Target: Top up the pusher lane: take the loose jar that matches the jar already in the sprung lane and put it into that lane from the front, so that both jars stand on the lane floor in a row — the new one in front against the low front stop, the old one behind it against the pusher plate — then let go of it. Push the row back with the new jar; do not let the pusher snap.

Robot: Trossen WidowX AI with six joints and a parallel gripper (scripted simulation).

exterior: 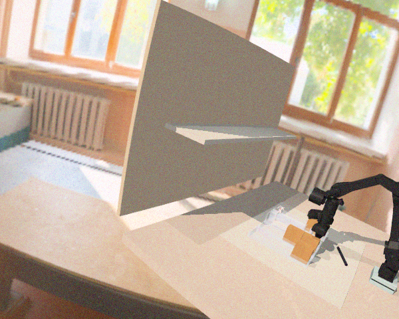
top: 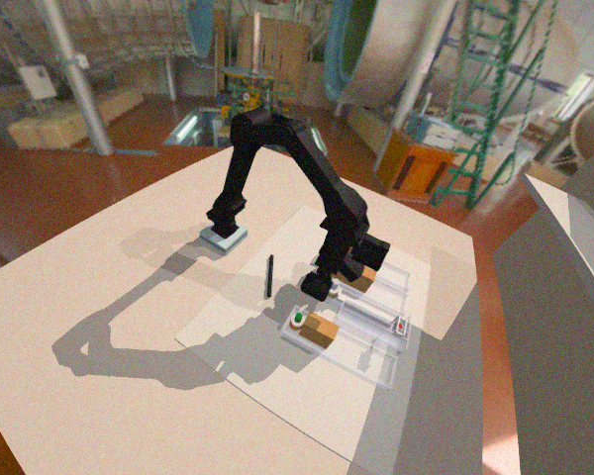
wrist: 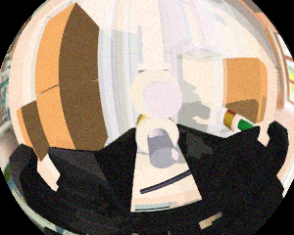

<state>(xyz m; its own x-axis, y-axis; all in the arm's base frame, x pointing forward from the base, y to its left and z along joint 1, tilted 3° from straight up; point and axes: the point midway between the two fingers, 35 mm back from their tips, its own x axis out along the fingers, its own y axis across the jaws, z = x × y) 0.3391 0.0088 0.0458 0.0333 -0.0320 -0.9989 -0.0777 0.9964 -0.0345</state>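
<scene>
Right now my gripper tip is 130 mm past the thin black stick, 40 mm to the left of it and 30 mm above it. Also, from my gripper tip: shelf 500 mm ahead, 30 mm to the left, 340 mm above; red mark 220 mm ahead, 20 mm to the right, 40 mm above.
</scene>
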